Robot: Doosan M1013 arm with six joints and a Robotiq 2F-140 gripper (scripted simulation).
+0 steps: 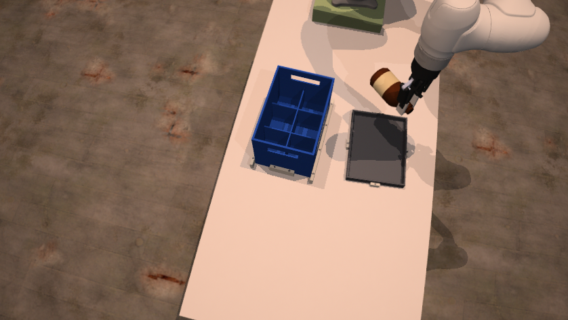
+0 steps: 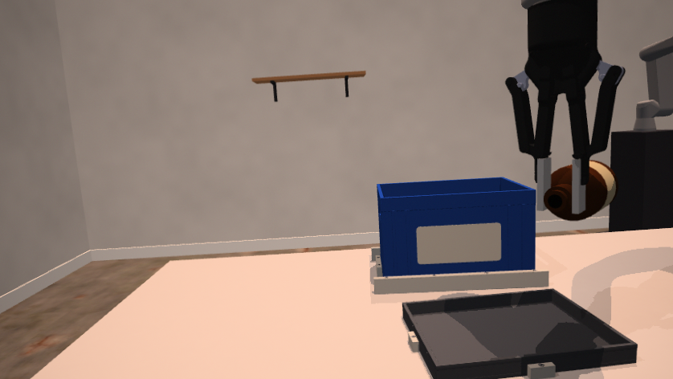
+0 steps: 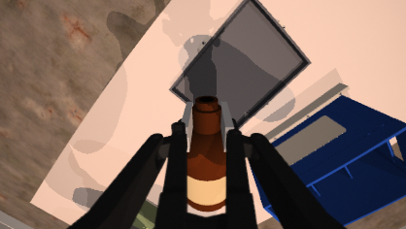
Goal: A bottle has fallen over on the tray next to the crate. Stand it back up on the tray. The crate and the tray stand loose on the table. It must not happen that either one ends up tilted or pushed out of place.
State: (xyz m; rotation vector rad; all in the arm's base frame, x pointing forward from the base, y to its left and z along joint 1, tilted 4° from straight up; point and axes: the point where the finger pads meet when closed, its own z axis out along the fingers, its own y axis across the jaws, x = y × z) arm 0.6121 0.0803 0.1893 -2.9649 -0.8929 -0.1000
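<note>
The brown bottle lies 4 cm behind my hand, 3 cm to the right of it and 2 cm below it. The rest, counted from my hand: blue crate: 33 cm to the right, 14 cm below, 1 cm behind; then dark grey tray: 21 cm below, 5 cm to the right, 5 cm ahead.
</note>
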